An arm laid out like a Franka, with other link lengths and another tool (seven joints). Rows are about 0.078 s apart.
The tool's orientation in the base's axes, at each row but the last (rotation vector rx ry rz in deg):
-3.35 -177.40 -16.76
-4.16 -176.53 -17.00
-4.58 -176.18 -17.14
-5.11 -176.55 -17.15
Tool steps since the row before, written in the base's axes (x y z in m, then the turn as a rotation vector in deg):
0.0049 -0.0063 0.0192 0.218 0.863 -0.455
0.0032 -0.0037 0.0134 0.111 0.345 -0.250
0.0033 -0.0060 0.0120 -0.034 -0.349 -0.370
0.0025 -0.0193 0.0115 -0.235 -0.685 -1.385
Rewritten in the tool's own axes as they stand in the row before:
-0.0045 -0.0024 -0.0202 -0.204 0.771 0.603
-0.0027 -0.0009 -0.0140 -0.109 0.297 0.307
-0.0029 -0.0034 -0.0131 -0.003 -0.415 0.297
-0.0029 -0.0166 -0.0151 0.129 -0.950 1.234

